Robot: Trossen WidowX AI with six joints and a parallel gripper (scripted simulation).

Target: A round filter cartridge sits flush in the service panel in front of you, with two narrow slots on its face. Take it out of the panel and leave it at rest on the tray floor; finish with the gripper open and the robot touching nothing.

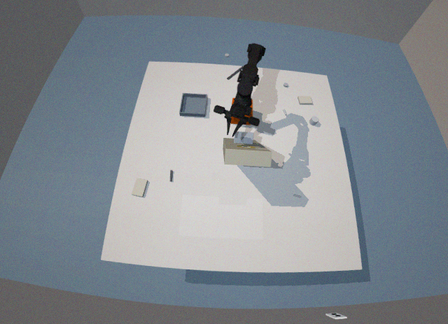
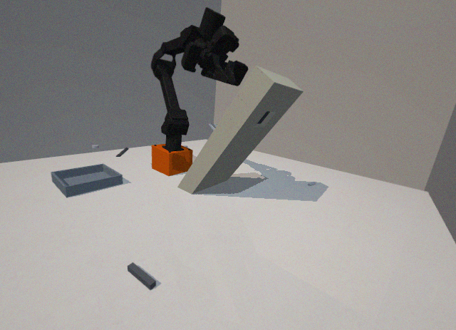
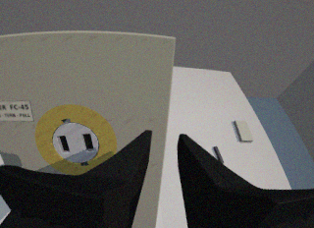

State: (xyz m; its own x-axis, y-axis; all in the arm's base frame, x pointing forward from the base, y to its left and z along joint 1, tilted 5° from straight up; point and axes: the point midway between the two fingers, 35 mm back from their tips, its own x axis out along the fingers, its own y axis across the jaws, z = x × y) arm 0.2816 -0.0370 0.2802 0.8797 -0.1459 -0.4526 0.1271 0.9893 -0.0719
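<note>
My gripper tip is now 2 cm short of the round filter cartridge, 8 cm to the right of it and 6 cm above it. Round my gripper tip: tray 36 cm behind, 25 cm to the right, 32 cm below.
</note>
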